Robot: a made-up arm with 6 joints.
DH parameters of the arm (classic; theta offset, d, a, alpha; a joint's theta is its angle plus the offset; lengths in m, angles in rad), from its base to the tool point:
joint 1: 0 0.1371 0 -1.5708
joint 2: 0.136 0 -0.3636 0
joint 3: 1.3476 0 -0.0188 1.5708
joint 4: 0 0.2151 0 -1.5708
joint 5: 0 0 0 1.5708
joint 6: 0 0.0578 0 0
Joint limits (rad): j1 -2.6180..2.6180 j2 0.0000..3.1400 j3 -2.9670..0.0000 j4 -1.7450..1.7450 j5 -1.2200..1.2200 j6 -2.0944..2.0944
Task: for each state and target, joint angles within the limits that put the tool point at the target. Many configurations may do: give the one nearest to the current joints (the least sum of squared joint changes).
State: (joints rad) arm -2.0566 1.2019 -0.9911 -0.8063 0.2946 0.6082
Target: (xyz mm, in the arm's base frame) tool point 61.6 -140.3 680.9
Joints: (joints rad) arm -1.1762 1.2978 -1.8673 -0.8118 -0.0701 0.6082
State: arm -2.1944 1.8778 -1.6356 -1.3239 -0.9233 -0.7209
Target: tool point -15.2 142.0 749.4
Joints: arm -1.3145 1.1029 -2.5672 -1.1664 -0.4123 -0.7209
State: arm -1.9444 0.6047 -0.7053 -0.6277 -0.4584 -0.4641
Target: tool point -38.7 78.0 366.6
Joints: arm -1.0750 0.2207 -0.4319 -0.5851 -0.0962 -0.4641
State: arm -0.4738 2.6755 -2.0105 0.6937 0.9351 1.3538
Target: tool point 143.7 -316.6 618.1
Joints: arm -1.2201 1.8215 -2.3964 0.6583 0.8334 1.3538
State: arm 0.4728 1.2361 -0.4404 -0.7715 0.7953 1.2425
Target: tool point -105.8 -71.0 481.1
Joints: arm 0.3511 0.3717 -1.0298 -0.8343 0.7855 1.2425
